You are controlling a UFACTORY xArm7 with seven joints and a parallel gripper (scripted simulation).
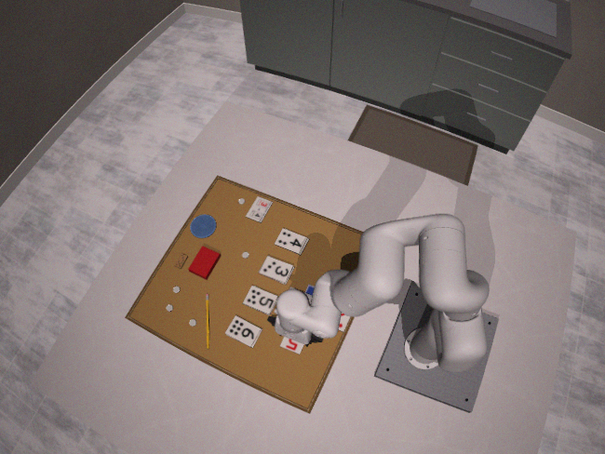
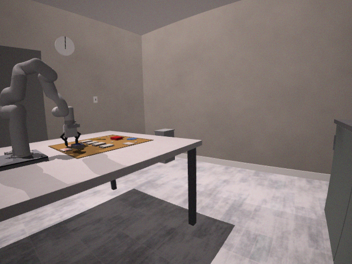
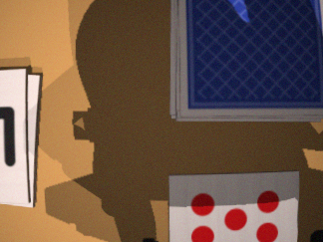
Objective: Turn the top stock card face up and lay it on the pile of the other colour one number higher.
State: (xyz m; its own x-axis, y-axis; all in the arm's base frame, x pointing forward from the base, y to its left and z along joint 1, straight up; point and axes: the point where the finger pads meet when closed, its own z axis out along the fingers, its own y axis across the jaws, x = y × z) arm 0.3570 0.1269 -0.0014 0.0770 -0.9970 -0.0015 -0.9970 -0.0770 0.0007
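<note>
Now: hand 26 cm short of the yellow pencil, 8 cm to the right of it and 2 cm above it. Also, from my hand: red block (37 cm ahead, 7 cm to the right, 1 cm below); card (31 cm ahead, 33 cm to the right, 2 cm below); brown mat (19 cm ahead, 10 cm to the right, 3 cm below).
</note>
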